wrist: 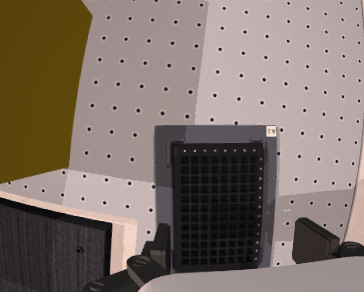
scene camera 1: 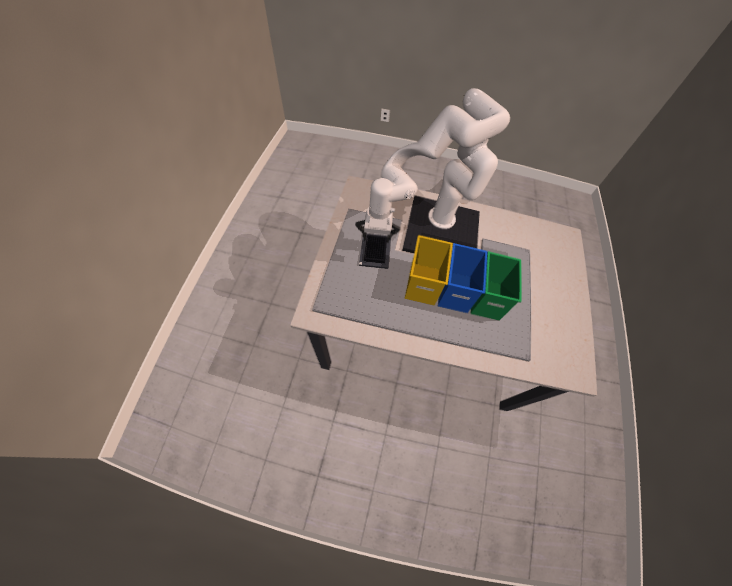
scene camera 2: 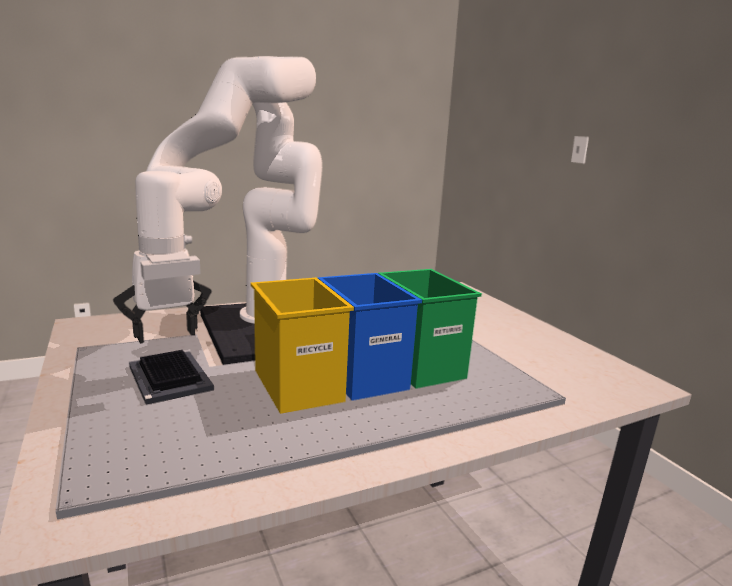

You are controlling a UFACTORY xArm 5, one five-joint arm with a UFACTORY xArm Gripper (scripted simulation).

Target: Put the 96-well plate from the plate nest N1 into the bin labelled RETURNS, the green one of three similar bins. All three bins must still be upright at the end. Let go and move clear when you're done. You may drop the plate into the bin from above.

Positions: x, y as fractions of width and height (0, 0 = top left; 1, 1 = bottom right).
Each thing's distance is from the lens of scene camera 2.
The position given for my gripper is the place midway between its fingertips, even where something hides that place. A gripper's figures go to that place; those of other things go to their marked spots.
my gripper (scene camera 2: 0.23, 0.57): 101 cm
black 96-well plate (scene camera 2: 0.23, 0.63): 101 cm
green returns bin (scene camera 2: 0.61, 0.55): 97 cm
blue general bin (scene camera 2: 0.52, 0.56): 90 cm
The marked spots on the black 96-well plate and the blue general bin are 40 cm apart.
